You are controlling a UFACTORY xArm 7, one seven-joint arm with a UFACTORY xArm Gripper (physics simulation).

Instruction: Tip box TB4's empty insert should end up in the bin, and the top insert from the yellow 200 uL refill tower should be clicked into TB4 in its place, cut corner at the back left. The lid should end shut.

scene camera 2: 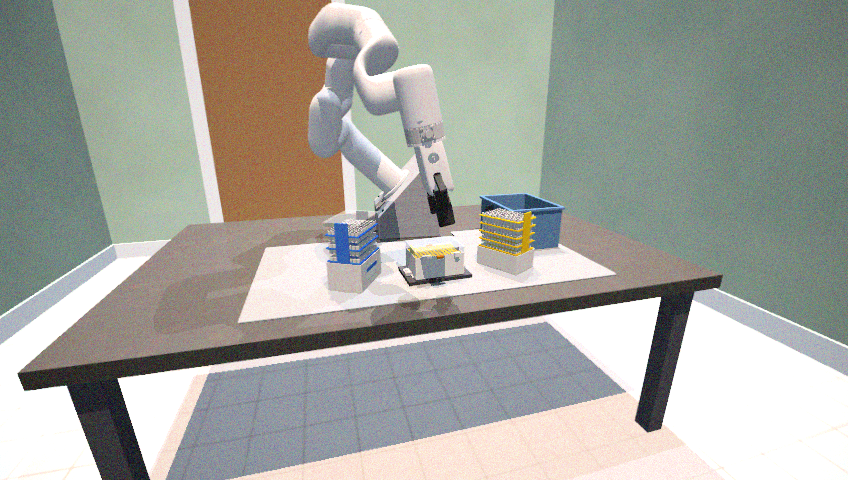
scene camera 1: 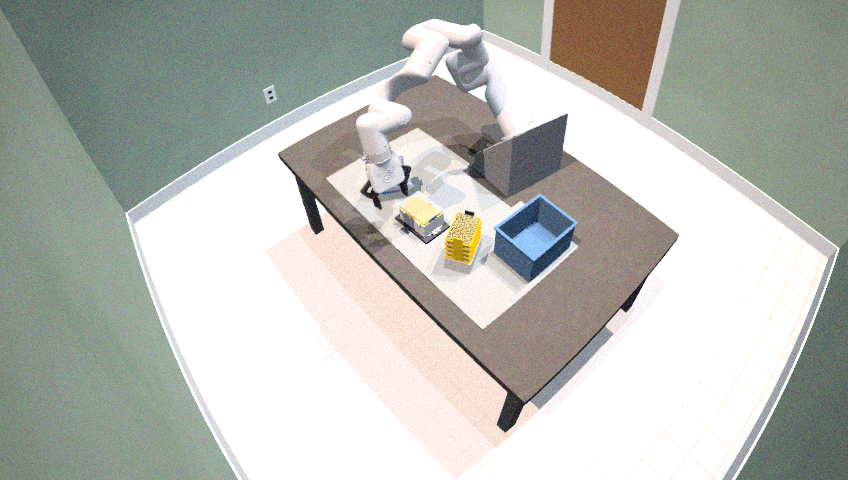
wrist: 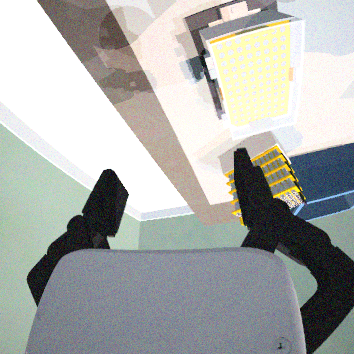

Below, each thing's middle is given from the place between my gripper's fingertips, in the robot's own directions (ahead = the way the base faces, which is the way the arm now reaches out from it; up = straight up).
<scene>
My gripper is now 31 cm past the blue bin (scene camera 1: 529,240), 31 cm to the right of it and 10 cm above it.
</scene>
